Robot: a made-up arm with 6 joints.
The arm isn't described. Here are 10 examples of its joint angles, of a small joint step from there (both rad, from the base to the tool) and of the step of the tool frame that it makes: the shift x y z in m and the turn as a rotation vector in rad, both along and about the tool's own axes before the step.
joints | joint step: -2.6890 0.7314 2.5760 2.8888 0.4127 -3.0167 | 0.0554 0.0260 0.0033 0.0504 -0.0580 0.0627
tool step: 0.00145 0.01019 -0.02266 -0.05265 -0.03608 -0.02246
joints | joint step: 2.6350 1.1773 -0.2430 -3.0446 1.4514 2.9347 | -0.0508 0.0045 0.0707 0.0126 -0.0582 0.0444
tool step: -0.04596 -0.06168 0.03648 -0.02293 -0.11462 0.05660
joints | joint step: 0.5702 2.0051 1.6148 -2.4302 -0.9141 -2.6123 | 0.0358 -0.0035 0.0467 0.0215 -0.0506 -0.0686
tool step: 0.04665 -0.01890 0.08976 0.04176 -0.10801 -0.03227
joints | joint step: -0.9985 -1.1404 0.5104 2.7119 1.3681 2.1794 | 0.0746 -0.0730 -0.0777 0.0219 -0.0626 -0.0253
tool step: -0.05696 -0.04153 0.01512 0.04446 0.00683 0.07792
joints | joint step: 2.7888 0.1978 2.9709 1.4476 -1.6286 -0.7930 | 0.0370 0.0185 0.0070 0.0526 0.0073 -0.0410
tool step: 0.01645 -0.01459 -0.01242 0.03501 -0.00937 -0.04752
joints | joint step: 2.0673 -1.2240 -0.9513 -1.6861 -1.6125 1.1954 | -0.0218 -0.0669 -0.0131 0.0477 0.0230 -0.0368
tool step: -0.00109 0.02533 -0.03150 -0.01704 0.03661 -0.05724
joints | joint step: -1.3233 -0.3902 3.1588 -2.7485 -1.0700 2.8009 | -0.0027 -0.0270 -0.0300 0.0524 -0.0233 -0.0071
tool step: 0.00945 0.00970 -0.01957 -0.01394 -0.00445 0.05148
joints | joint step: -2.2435 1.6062 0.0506 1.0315 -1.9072 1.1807 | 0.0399 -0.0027 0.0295 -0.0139 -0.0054 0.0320
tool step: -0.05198 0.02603 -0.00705 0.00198 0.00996 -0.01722
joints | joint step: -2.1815 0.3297 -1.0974 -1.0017 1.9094 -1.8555 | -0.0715 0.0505 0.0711 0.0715 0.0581 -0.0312
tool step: 0.07297 -0.01982 0.00023 0.04147 0.02039 0.07621
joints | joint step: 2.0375 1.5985 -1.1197 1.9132 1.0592 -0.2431 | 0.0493 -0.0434 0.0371 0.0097 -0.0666 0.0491
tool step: -0.00851 -0.03552 0.01243 -0.11740 0.13134 -0.03358
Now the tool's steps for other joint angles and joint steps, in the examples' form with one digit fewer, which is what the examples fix.
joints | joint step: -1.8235 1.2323 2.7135 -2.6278 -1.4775 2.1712 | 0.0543 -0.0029 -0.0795 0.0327 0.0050 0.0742
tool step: -0.0251 0.0028 -0.0775 -0.0277 0.0267 -0.0643
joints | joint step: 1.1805 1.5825 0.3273 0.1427 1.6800 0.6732 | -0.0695 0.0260 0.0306 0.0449 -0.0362 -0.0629
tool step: -0.0246 -0.0716 -0.0891 0.0389 0.0396 0.0059
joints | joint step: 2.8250 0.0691 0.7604 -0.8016 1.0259 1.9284 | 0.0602 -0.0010 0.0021 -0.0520 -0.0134 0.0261
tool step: -0.0261 0.0182 0.0245 0.0500 0.0389 0.0638
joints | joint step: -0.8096 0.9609 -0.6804 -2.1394 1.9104 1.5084 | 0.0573 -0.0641 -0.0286 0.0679 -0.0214 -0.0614
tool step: -0.0315 -0.0551 -0.0091 0.1321 -0.1042 0.0468
